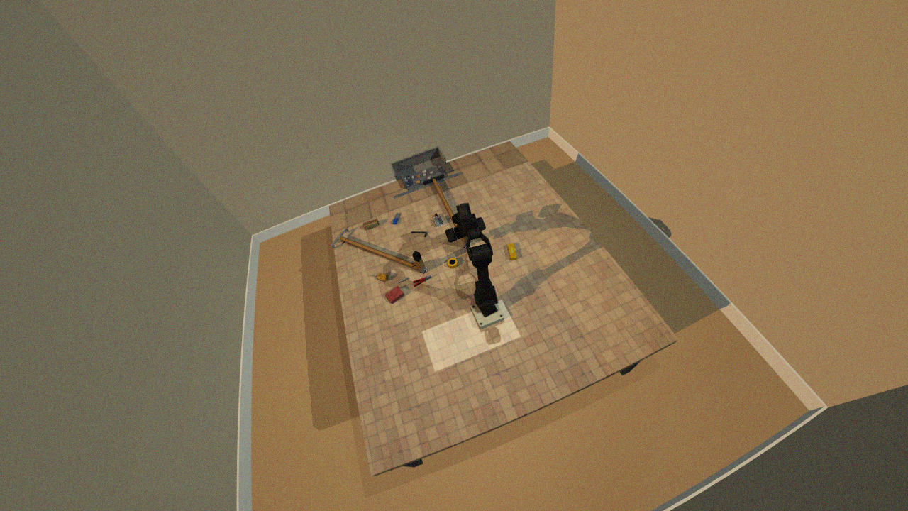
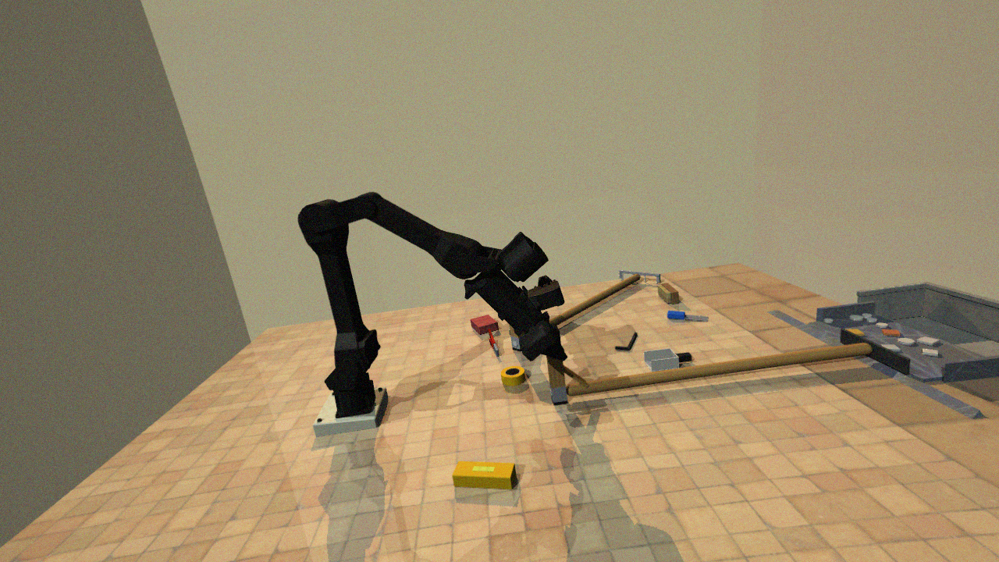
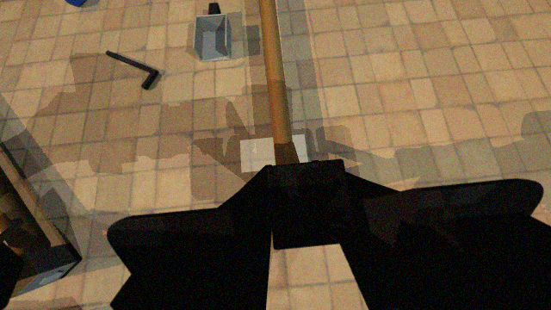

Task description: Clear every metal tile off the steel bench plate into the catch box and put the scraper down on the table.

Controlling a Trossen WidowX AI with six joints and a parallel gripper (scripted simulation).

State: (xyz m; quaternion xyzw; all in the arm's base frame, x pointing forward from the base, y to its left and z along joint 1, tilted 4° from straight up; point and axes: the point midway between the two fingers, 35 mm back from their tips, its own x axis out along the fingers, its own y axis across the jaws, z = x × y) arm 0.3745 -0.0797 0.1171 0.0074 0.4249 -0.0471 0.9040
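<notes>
My gripper tip is now 24 cm short of the small grey box, 6 cm to the right of it and 8 cm above it. The rest, counted from my gripper tip: yellow tape roll: 8 cm behind, 12 cm to the left, 8 cm below; then yellow block: 18 cm behind, 16 cm to the right, 8 cm below; then hex key: 19 cm ahead, 18 cm to the left, 9 cm below.
</notes>
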